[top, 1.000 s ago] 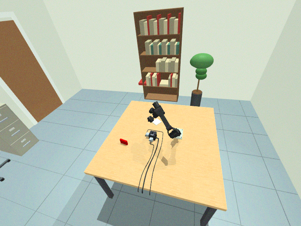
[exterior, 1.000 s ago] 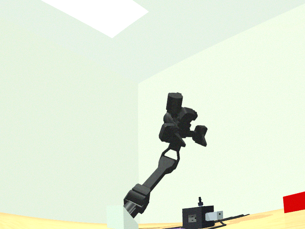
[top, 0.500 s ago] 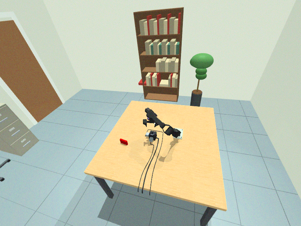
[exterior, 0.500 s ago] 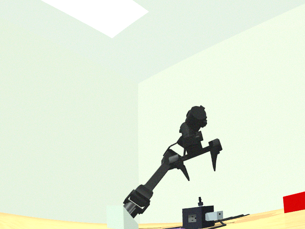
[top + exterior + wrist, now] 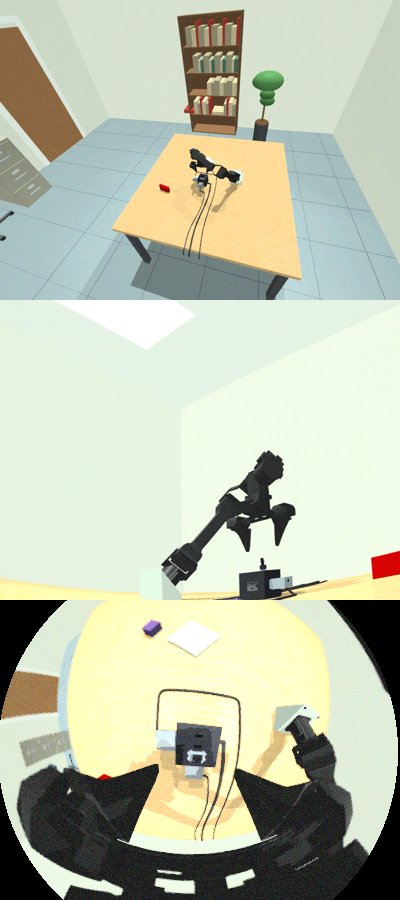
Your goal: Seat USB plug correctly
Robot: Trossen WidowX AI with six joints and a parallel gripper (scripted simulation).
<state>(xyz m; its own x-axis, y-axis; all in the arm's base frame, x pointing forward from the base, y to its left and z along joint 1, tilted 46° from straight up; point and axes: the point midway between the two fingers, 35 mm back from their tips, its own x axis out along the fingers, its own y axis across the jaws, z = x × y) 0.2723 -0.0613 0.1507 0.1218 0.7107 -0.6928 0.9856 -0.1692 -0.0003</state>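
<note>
Right now my gripper tip is 40 mm above the usb plug. From my gripper tip the other things lie so: red block: 320 mm ahead, 120 mm to the left, 110 mm below; then white sheet: 290 mm to the right, 130 mm below; then purple block: 340 mm to the right, 120 mm below, 110 mm ahead.
</note>
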